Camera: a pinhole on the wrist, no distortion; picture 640 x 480 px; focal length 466.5 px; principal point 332.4 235.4 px. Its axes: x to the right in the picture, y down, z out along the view. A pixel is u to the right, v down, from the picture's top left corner.
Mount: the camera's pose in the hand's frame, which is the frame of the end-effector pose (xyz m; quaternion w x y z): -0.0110 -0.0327 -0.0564 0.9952 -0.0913 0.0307 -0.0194
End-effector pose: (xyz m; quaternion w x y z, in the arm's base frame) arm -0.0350 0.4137 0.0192 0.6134 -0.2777 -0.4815 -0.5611
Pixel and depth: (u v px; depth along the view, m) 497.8 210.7 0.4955
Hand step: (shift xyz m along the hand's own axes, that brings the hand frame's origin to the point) 0.1954 0.0232 0.4246
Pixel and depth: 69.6 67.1 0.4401
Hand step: -0.2351 -0.0983 0.4188
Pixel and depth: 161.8 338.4 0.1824
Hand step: -0.0644 0.0427 0.1191
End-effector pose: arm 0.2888 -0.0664 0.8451 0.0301 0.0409 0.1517 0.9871
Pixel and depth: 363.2 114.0 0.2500
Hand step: 0.0195 -0.0522 0.1999
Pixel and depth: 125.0 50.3 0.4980
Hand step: -0.2062 -0.1272 0.4812
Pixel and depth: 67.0 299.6 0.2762
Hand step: -0.1486 0.0615 0.2168
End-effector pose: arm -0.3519 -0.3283 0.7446 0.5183 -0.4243 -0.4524 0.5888
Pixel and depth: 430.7 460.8 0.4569
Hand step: 0.1218 0.2624 0.3461
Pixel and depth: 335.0 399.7 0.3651
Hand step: 0.0189 0.1595 0.2783
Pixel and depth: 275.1 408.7 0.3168
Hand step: -0.0254 0.1418 0.2352
